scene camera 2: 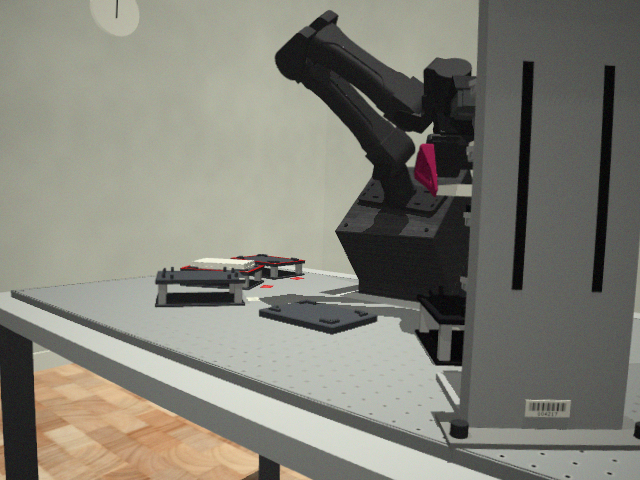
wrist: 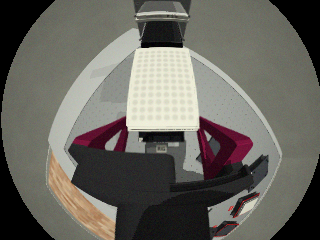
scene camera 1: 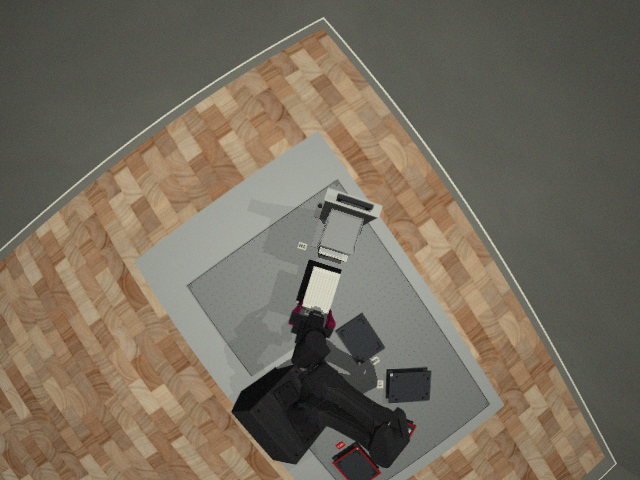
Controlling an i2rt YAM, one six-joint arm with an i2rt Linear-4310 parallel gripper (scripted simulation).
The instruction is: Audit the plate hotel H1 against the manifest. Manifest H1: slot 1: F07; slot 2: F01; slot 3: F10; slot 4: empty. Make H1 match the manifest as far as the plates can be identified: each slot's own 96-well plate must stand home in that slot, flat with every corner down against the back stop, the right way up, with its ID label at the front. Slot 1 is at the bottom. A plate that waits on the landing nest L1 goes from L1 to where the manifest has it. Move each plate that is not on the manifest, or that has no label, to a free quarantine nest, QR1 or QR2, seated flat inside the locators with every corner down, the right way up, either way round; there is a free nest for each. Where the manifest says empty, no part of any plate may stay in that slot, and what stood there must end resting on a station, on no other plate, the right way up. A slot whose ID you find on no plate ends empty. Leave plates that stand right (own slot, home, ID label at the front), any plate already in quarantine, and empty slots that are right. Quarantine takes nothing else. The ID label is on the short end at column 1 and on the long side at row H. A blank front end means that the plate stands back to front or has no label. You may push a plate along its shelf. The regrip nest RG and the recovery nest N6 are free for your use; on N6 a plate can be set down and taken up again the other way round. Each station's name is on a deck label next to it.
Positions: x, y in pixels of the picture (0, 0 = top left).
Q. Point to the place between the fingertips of the gripper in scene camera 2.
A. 465, 195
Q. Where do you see a dark 96-well plate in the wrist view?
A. At 156, 33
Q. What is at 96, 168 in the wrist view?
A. The gripper.
